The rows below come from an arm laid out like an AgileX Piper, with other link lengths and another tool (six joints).
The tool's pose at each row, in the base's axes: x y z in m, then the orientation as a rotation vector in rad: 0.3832 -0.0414 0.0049 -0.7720 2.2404 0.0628; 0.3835 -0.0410 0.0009 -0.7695 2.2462 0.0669; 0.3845 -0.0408 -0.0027 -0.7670 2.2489 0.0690; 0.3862 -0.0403 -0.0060 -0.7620 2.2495 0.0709; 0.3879 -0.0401 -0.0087 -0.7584 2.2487 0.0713; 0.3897 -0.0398 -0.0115 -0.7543 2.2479 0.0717; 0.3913 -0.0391 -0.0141 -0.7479 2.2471 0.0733; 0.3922 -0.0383 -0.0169 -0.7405 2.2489 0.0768; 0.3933 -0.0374 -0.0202 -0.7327 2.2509 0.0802; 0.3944 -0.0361 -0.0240 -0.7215 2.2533 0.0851; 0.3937 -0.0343 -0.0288 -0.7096 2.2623 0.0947; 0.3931 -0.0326 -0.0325 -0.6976 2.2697 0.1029
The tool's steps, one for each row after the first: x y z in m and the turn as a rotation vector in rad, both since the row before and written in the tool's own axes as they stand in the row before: 0.0023 0.0009 0.0032 -0.0031 0.0039 0.0044; 0.0018 0.0003 0.0033 -0.0011 0.0015 0.0030; 0.0010 0.0001 0.0036 0.0004 -0.0010 0.0041; 0.0008 -0.0003 0.0031 0.0012 -0.0017 0.0024; 0.0008 -0.0002 0.0032 0.0014 -0.0018 0.0027; 0.0005 0.0002 0.0031 0.0014 -0.0026 0.0046; 0.0010 0.0007 0.0028 -0.0001 -0.0008 0.0065; 0.0012 0.0007 0.0033 0.0001 -0.0006 0.0068; 0.0014 0.0011 0.0038 0.0002 -0.0013 0.0097; 0.0028 0.0026 0.0035 -0.0040 0.0038 0.0131; 0.0021 0.0023 0.0027 -0.0027 0.0026 0.0124
